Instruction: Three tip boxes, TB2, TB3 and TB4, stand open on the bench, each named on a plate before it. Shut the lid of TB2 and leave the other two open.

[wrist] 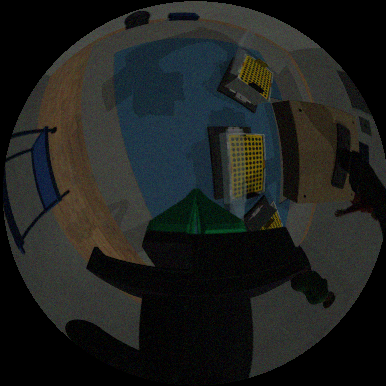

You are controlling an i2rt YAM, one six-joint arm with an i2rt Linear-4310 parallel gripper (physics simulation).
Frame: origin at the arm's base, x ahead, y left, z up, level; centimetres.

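Seen in the pictures: gripper, fingertip midpoint: (195,193); arm's base, link origin: (341,156).
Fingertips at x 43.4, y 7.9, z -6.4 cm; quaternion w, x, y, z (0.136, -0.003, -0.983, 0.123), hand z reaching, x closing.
Observation:
Offsets run from my fingertips to a thing's top centre. "*": to the spot under its first point. Level surfaces: height alone.
Three tip boxes with yellow tip racks show in the wrist view. One tip box @[dx -16.6, dy -22.7, dz -5.4 cm] (256,77) stands turned at the upper right, with a clear lid @[* dx -8.4, dy -23.9, dz +1.5 cm] (246,39) raised on its far side. The middle tip box @[dx -12.0, dy -1.1, dz -5.4 cm] (248,165) has a clear lid (226,165) tilted along its left side, overlapping the rack's left columns in view. A third tip box @[dx -25.0, dy +17.1, dz -6.2 cm] (265,217) at the lower right is partly hidden behind my gripper; its lid cannot be made out. No name plate can be read, so I cannot tell which is TB2. My gripper (195,193) is shut and empty, left of the third box.
A brown box-shaped body (320,175) with a dark handle-like part stands right of the tip boxes. A blue mat @[dz -12.9 cm] (150,150) lies under the tip boxes, on a bench with a wooden edge (65,150). A blue-framed rack (42,170) is at the left.

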